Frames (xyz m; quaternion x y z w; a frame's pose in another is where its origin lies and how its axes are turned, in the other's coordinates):
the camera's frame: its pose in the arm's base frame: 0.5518 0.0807 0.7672 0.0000 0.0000 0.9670 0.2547
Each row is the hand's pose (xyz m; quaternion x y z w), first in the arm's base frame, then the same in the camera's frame.
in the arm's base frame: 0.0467 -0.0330 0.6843 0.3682 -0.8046 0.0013 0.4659
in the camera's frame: 0.3836 0.3478 -0.0829 -0.6843 -0.5610 -0.4502 0.1199
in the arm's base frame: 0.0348 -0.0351 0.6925 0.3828 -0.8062 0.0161 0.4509
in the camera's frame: 0.3929 0.3555 -0.0747 -0.6821 -0.5755 -0.4319 0.1304
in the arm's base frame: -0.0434 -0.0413 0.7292 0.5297 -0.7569 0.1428 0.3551
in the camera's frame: 0.4579 0.3994 -0.0380 -0.5970 -0.7050 -0.3070 0.2285
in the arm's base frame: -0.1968 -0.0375 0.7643 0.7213 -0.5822 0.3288 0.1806
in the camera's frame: 0.5932 0.4716 -0.0029 -0.3793 -0.8458 -0.0909 0.3640
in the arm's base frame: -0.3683 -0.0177 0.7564 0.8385 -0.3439 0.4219 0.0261
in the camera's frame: 0.7522 0.5389 -0.0108 -0.1190 -0.8984 0.0822 0.4146
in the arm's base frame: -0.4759 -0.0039 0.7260 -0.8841 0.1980 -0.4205 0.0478
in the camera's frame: 0.8527 0.5799 -0.0412 0.0337 -0.9054 0.1533 0.3945
